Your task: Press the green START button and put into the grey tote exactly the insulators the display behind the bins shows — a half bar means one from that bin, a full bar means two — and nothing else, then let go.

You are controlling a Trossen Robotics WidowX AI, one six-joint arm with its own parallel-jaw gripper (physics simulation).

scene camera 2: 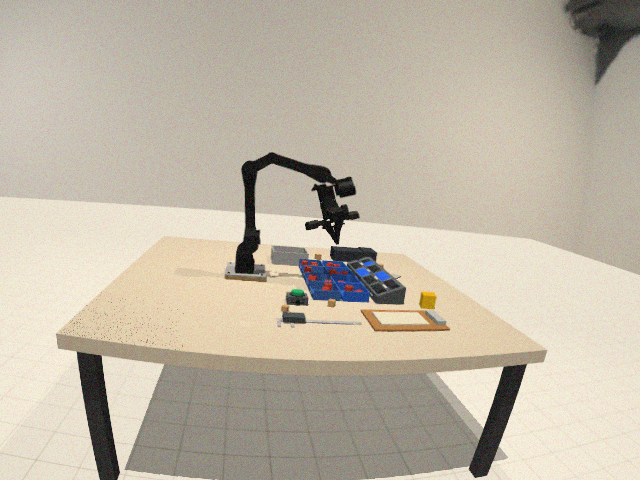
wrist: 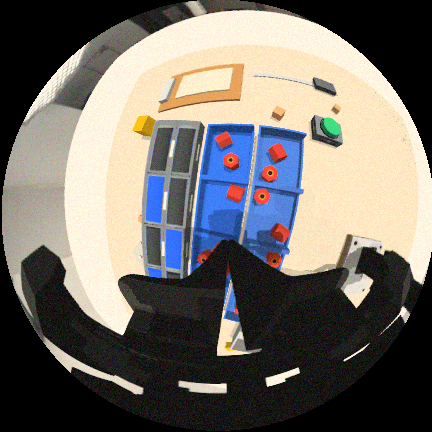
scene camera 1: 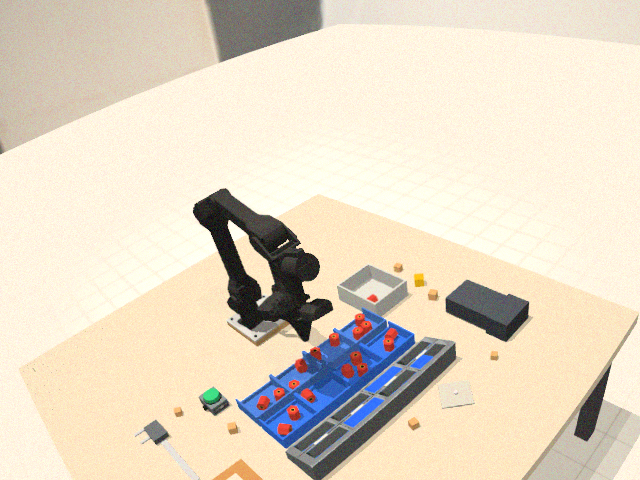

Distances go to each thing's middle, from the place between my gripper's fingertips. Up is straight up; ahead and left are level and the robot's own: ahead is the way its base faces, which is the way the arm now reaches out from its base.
Scene:
My hand is 16 cm short of the display [scene camera 1: 356, 437], 3 cm to the right of it and 12 cm above it. From my hand the other things lie so: grey tote [scene camera 1: 389, 289]: 10 cm behind, 34 cm to the left, 13 cm below; dark box [scene camera 1: 500, 315]: 21 cm ahead, 43 cm to the left, 12 cm below; grey plate [scene camera 1: 464, 397]: 29 cm ahead, 16 cm to the left, 15 cm below.

